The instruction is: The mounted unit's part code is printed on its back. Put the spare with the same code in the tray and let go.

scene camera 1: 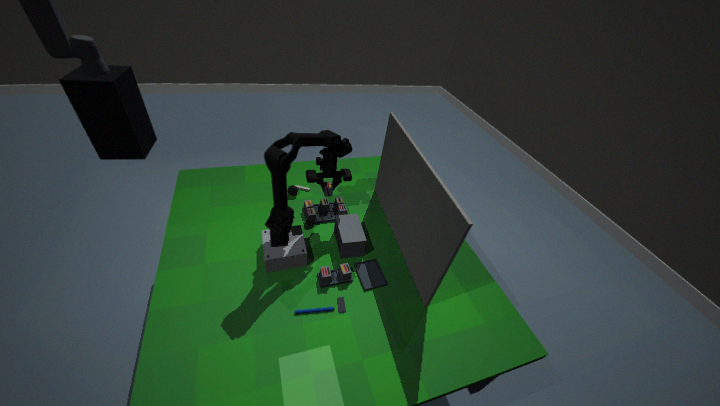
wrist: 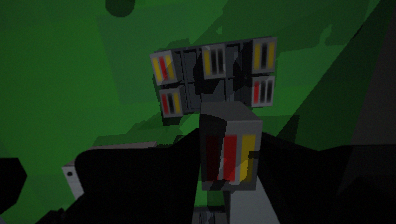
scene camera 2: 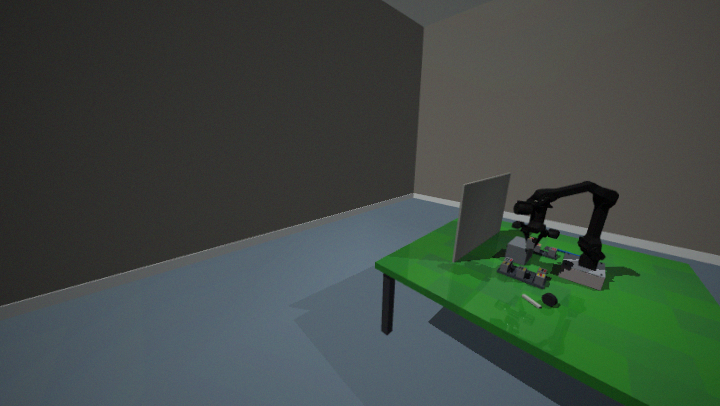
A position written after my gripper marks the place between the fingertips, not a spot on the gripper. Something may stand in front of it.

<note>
My gripper (wrist: 221, 132) holds a grey spare. Also in view: a grey mounted unit (scene camera 1: 351, 241), a dark tray (scene camera 1: 370, 274) and a tall grey panel (scene camera 1: 429, 225).
The tall grey panel shows as well in scene camera 2 (scene camera 2: 482, 203).
</note>
